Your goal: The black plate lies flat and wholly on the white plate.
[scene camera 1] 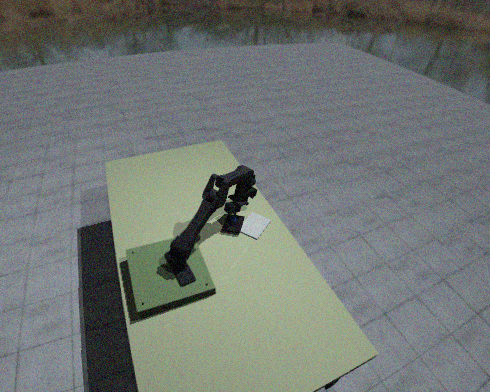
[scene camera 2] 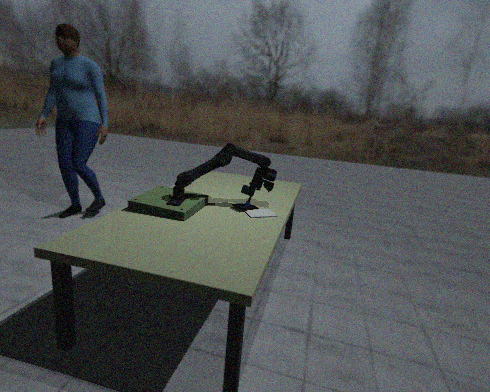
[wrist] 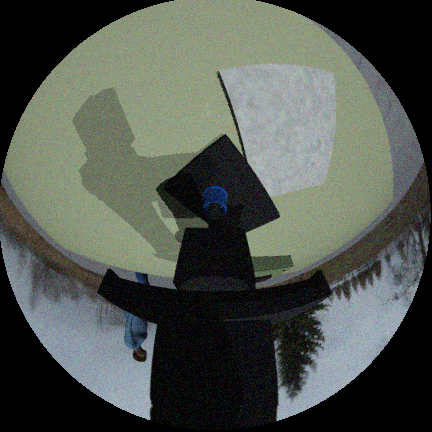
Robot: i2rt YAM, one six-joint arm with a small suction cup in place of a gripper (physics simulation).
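Seen in the pictures: hand at its tool point: (scene camera 1: 233,221) (scene camera 2: 246,206) (wrist: 214,192); arm's base at its link origin: (scene camera 1: 180,266) (scene camera 2: 178,199).
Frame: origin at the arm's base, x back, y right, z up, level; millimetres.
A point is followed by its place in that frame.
Note:
The black plate (scene camera 1: 232,227) @(z -33, x -350, y -117 mm) (scene camera 2: 241,207) @(z -31, x -360, y -84 mm) (wrist: 235,172) @(z -42, x -422, y -150 mm) hangs from my suction cup (scene camera 1: 233,216) @(z -50, x -384, y -167 mm) (scene camera 2: 248,203) (wrist: 215,197), roughly level and a little above the table. The cup's blue end is against its top face, so my gripper is shut on it. The white plate (scene camera 1: 256,226) @(z -52, x -476, y -72 mm) (scene camera 2: 261,213) @(z -52, x -482, y -77 mm) (wrist: 295,125) @(z -52, x -488, y -96 mm) lies flat on the table beside it. In the wrist view the black plate is turned relative to the white one, and its edge covers a small part of the white plate's near left side. Most of the black plate is beside the white plate, toward the arm's base.
The table (scene camera 1: 280,300) @(z -58, x -316, y 350 mm) (scene camera 2: 175,250) @(z -58, x -155, y 504 mm) (wrist: 165,40) has an edge beyond the white plate. The arm stands on a raised green base block (scene camera 1: 150,295) @(z 5, x 167, y 75 mm) (scene camera 2: 150,210) @(z -30, x 105, y 143 mm) (wrist: 272,262) @(z -32, x -106, y 67 mm). The arm's shadow falls on the table. A person (scene camera 2: 77,95) (wrist: 135,330) in blue stands behind the table.

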